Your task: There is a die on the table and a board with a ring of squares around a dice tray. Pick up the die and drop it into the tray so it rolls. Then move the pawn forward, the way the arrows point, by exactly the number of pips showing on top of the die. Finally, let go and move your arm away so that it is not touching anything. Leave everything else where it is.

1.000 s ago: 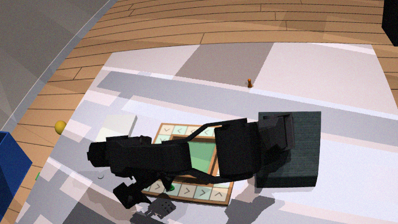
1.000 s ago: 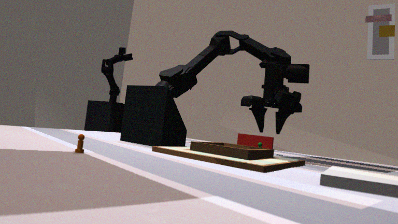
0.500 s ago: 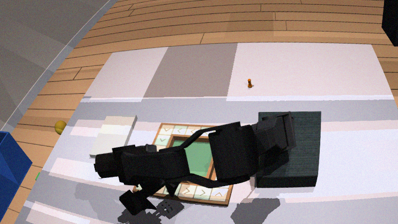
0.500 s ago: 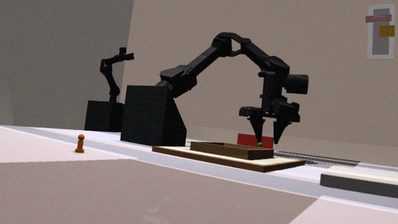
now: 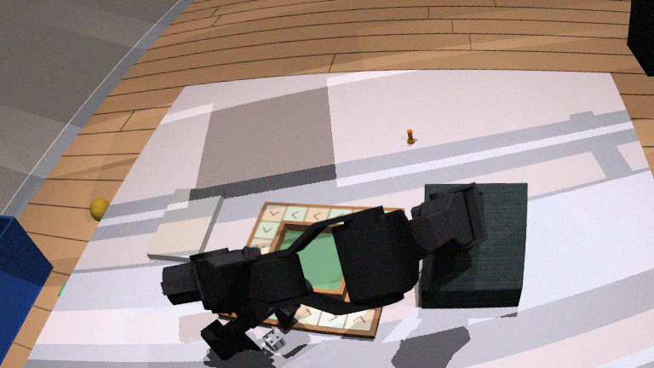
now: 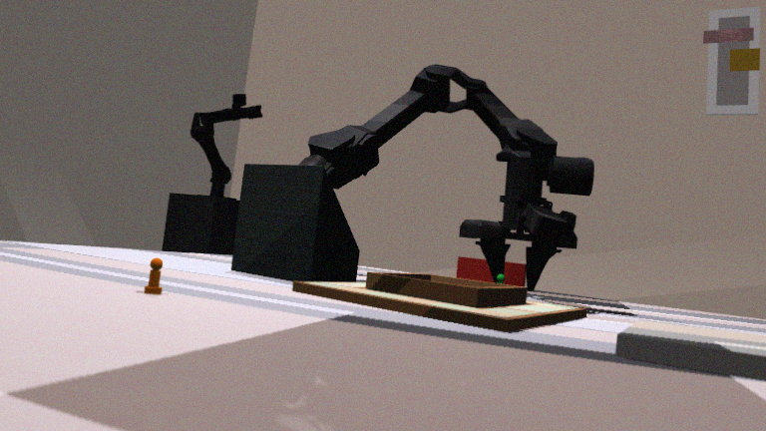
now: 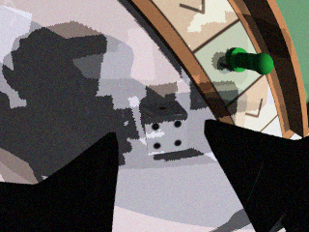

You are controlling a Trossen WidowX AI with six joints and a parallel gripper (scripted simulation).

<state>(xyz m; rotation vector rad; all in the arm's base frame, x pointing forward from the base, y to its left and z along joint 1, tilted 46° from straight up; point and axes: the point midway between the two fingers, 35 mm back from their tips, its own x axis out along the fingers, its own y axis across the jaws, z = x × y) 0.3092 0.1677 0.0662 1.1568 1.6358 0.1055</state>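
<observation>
My gripper tip is 10 mm above the die. From my gripper tip the other things lie so: orange pawn 190 mm behind, 520 mm to the right, 10 mm below; then green pawn 70 mm to the right, 10 mm above; then green tray 40 mm behind, 180 mm to the right, 10 mm below.
</observation>
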